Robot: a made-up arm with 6 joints.
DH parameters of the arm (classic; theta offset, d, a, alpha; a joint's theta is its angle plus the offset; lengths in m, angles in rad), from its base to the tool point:
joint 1: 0 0.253 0 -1.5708
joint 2: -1.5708 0 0.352 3.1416
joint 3: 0 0 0 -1.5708
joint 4: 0 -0.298 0 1.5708
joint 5: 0 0.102 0 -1.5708
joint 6: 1.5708 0 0 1.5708
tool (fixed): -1.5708 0 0 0
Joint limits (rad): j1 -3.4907..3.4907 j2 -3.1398..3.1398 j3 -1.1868..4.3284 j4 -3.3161..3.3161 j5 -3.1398..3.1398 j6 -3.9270..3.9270
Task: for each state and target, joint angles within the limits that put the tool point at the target. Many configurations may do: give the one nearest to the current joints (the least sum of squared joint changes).
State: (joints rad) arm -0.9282 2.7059 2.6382 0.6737 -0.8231 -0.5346
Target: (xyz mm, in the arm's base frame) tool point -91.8 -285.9 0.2
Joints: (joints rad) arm -1.6158 3.1377 3.2551 0.6874 -0.8231 -0.5346
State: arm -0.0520 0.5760 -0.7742 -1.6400 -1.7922 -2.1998
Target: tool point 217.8 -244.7 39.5
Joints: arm -0.7840 1.2807 0.0013 -1.3787 -1.7922 -2.1998
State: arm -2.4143 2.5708 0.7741 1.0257 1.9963 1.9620
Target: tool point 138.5 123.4 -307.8
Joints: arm -2.6808 3.0029 0.3200 1.0704 1.9963 1.9620
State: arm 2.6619 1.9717 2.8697 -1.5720 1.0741 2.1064
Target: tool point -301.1 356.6 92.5
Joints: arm 2.2931 2.5905 3.3774 -1.4740 1.0741 2.1064
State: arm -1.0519 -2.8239 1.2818 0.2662 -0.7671 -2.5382
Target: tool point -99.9 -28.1 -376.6
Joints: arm -0.9188 -2.8460 1.9716 0.3313 -0.7671 -2.5382
